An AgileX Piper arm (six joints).
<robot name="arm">
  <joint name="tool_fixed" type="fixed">
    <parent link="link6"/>
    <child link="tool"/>
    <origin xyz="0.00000 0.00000 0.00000" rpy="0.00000 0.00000 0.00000"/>
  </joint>
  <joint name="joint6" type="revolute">
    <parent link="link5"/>
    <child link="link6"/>
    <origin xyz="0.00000 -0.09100 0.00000" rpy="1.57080 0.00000 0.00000"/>
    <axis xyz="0 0 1"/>
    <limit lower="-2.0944" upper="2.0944"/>
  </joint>
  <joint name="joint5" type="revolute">
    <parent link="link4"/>
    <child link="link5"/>
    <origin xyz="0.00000 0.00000 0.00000" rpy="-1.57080 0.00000 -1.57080"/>
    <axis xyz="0 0 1"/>
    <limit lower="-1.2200" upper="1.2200"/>
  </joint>
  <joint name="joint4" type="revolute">
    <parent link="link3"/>
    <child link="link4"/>
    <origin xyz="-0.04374 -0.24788 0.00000" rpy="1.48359 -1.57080 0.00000"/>
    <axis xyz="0 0 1"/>
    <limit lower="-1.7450" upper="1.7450"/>
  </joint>
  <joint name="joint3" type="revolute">
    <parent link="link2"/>
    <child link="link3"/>
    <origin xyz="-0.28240 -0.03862 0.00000" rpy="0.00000 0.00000 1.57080"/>
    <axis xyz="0 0 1"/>
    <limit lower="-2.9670" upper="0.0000"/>
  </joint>
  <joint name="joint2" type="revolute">
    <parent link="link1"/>
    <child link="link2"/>
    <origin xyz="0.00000 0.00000 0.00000" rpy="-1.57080 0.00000 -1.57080"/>
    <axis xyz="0 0 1"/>
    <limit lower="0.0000" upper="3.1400"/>
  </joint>
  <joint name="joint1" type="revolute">
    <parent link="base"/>
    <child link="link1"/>
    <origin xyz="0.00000 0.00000 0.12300" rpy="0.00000 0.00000 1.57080"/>
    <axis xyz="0 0 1"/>
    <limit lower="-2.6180" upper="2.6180"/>
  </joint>
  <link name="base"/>
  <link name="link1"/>
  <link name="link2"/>
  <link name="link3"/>
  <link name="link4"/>
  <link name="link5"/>
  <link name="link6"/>
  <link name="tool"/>
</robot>
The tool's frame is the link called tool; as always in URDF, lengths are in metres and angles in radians.
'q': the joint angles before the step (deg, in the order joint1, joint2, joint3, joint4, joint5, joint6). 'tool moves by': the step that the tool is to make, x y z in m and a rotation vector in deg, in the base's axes. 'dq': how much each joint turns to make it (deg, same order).
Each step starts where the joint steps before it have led.
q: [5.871 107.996 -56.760 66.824 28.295 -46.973]
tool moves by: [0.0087 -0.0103 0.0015 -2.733 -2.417 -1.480]
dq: [-1.149 0.408 -1.205 -1.231 -2.691 -0.654]
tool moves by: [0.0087 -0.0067 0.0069 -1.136 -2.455 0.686]
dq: [-1.125 0.157 -1.965 -0.826 0.103 -1.529]
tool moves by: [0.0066 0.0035 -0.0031 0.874 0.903 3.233]
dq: [-0.110 1.981 -2.417 -1.269 3.319 -0.400]
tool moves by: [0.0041 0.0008 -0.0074 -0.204 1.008 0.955]
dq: [-0.001 1.790 -1.156 -0.891 0.705 0.149]
